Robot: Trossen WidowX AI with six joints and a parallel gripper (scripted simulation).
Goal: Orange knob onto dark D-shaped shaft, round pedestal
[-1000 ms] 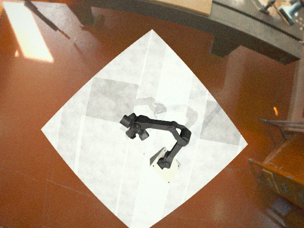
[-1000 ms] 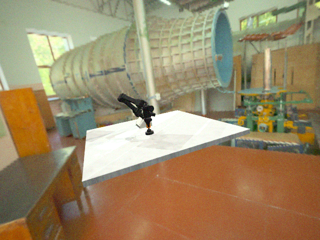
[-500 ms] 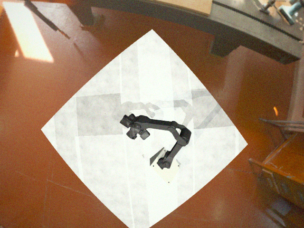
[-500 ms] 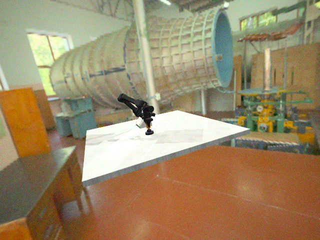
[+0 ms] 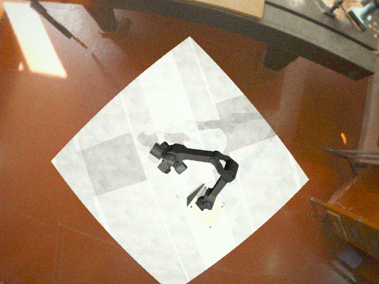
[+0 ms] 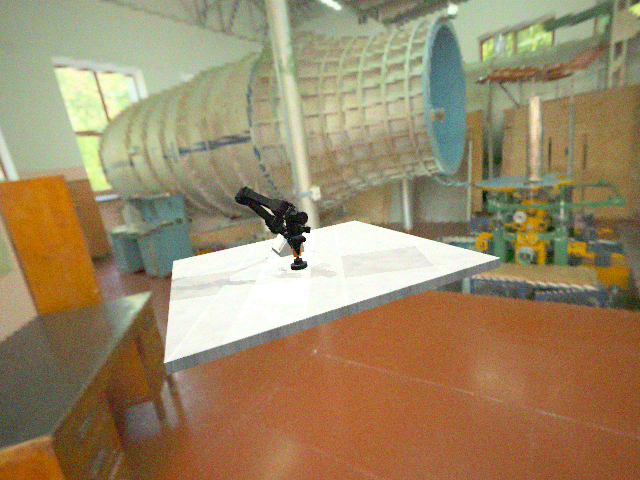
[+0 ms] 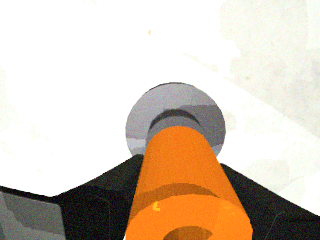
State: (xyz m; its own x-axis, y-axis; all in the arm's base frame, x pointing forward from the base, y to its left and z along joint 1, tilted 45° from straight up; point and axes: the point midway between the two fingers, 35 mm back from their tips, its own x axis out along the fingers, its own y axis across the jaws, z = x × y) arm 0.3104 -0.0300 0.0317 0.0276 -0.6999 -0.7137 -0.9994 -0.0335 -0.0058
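The orange knob lies 2 cm above my gripper tip. Round my gripper tip: pedestal (4 cm below).
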